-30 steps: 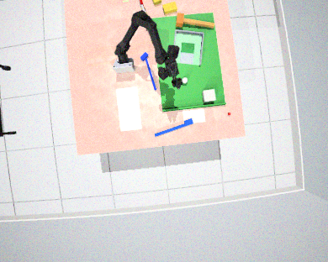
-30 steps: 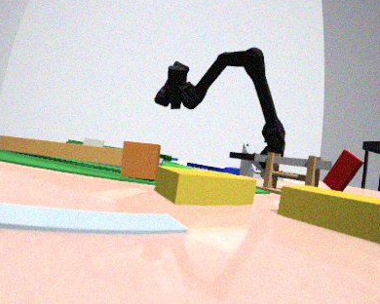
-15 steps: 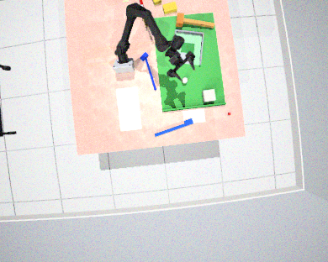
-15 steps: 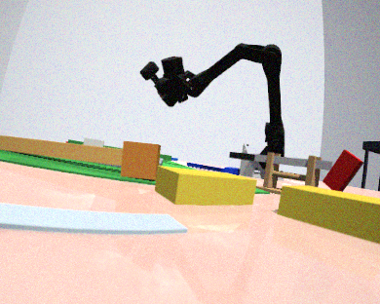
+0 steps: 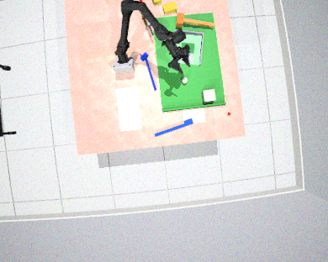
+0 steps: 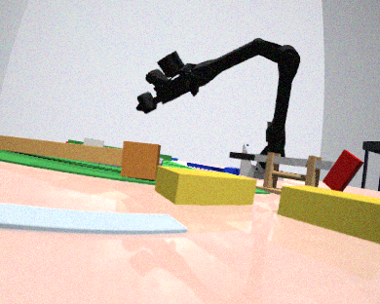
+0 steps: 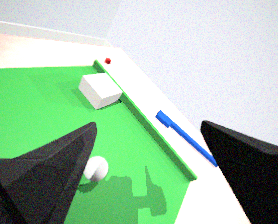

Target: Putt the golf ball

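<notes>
Now: the red putter 500 mm to the left of my gripper tip, 180 mm behind it and 140 mm below it. Round my gripper tip: white cube (170 mm to the right, 170 mm below, 160 mm ahead); green mat (200 mm below, 130 mm to the left, 70 mm ahead); white golf ball (170 mm below, 20 mm to the right, 10 mm ahead).
</notes>
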